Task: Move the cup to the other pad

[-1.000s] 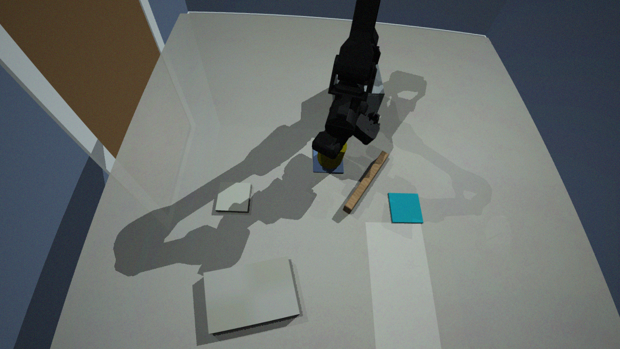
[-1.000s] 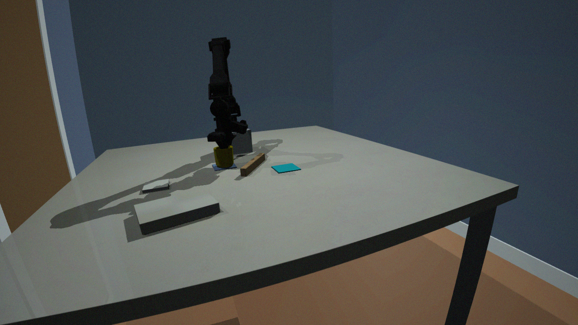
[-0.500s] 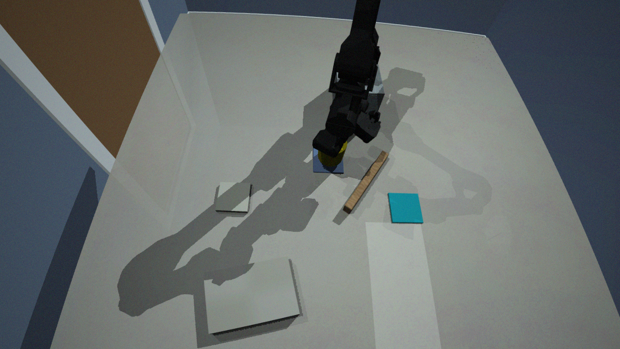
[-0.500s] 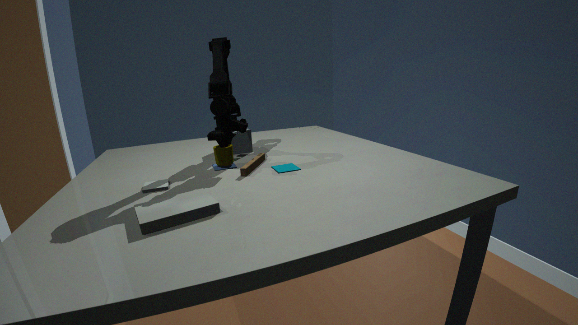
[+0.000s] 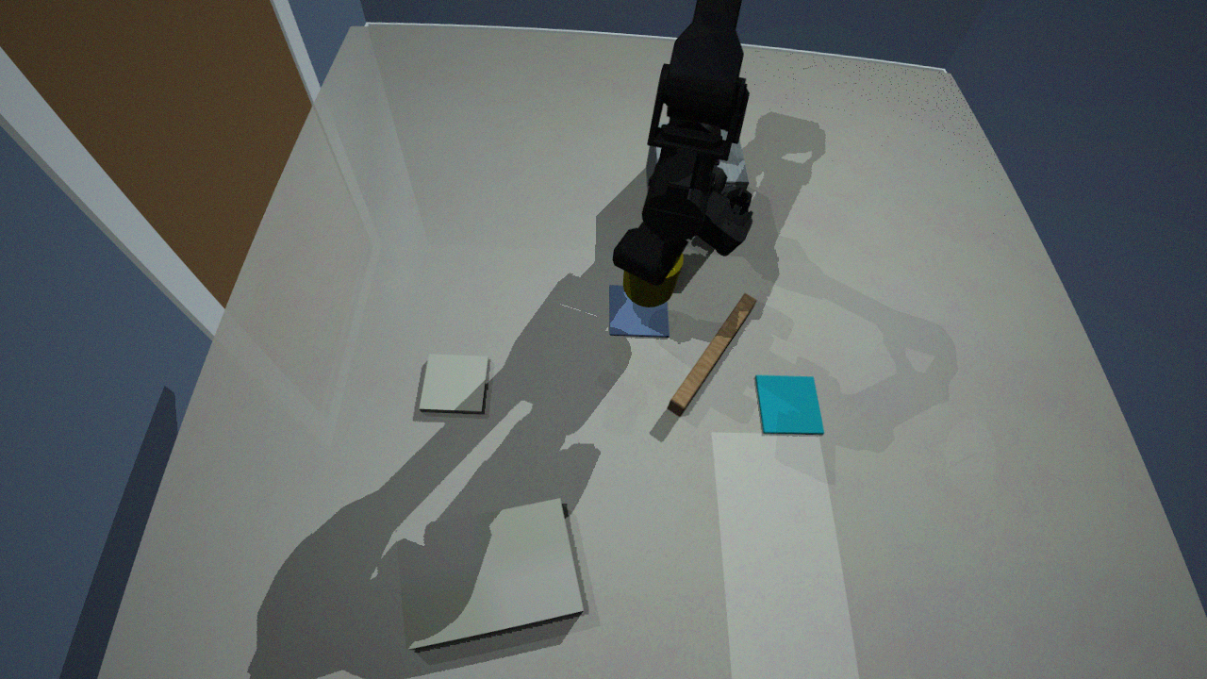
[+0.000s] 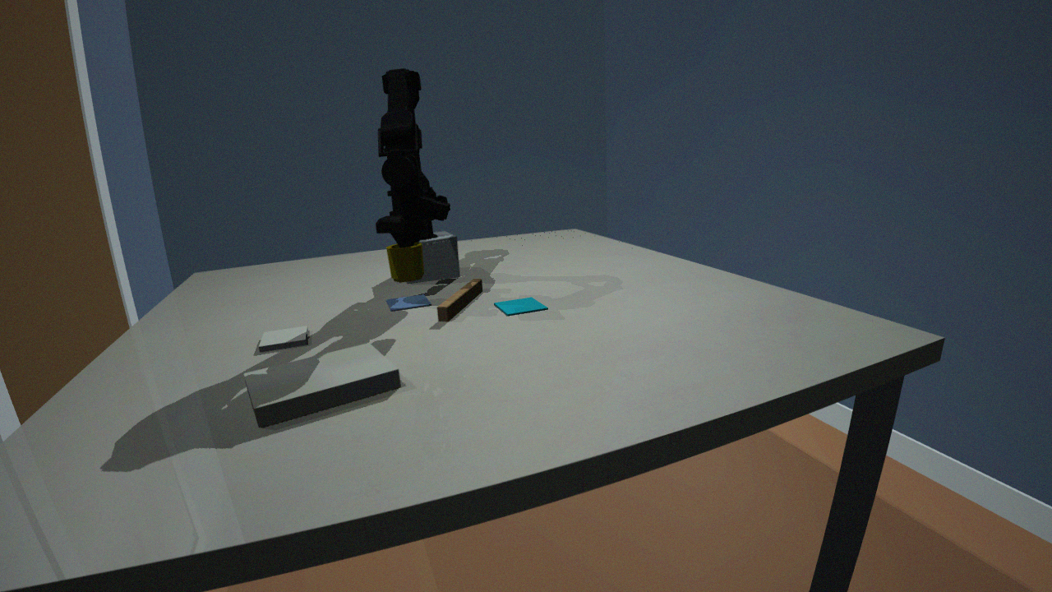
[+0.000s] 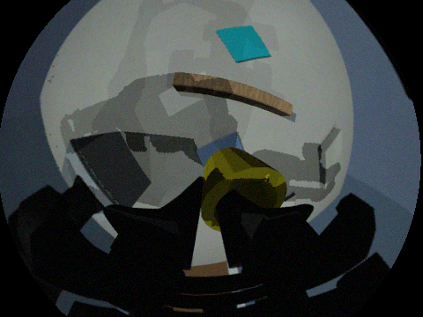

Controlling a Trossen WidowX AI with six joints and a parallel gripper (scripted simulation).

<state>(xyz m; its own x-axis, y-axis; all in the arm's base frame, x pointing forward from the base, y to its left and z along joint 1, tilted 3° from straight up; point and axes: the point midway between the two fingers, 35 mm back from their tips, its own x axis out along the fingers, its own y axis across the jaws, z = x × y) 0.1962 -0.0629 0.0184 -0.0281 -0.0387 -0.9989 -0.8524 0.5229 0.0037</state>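
My gripper tip is now 17 cm to the right of the cyan pad, 17 cm short of it and 9 cm above it. Also, from my gripper tip: wooden bar: 10 cm ahead, 8 cm below, 7 cm to the left; dark yellow cup: 2 cm to the right, 2 cm ahead; blue pad: 9 cm below, 3 cm ahead, 2 cm to the right.
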